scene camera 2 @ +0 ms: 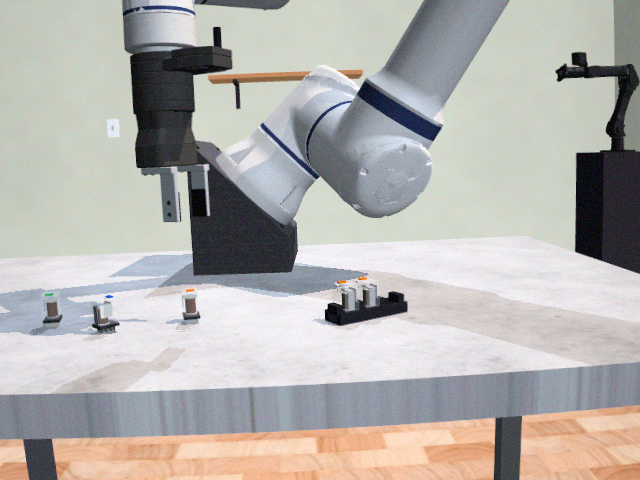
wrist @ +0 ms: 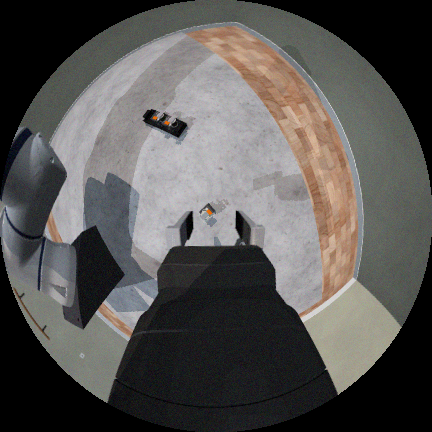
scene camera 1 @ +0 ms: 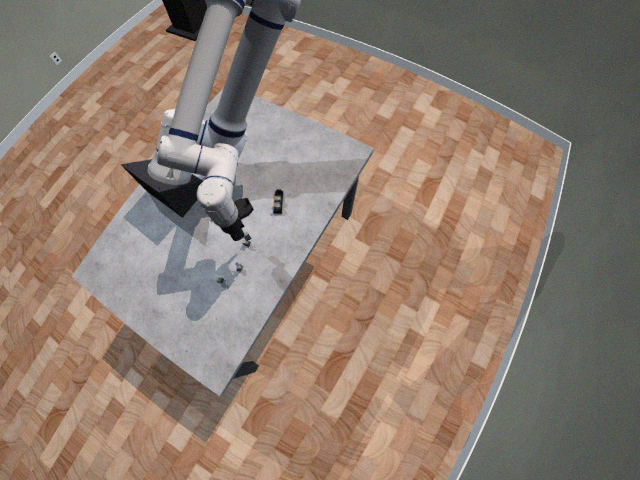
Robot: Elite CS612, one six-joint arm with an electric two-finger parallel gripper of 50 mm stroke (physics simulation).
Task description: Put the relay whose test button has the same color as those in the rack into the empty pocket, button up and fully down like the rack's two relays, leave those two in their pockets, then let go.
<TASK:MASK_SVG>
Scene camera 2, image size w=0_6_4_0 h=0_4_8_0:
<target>my gripper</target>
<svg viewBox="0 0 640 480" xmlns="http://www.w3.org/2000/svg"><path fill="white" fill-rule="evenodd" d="M132 75L133 113L136 115L138 126L135 143L136 167L141 168L141 175L144 176L160 174L163 222L181 222L178 172L191 172L193 217L210 216L207 176L209 164L197 165L197 145L192 131L192 113L195 112L193 74L180 71L155 71Z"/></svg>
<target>blue-button relay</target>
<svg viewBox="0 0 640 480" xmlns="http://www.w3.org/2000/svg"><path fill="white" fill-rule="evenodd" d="M111 295L89 299L92 327L102 334L104 332L108 333L108 330L116 331L115 326L120 325L117 297Z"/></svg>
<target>orange-button relay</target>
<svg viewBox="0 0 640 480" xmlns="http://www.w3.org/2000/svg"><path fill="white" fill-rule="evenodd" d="M332 283L333 302L343 305L343 313L359 311L359 284L348 281Z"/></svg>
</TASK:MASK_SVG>
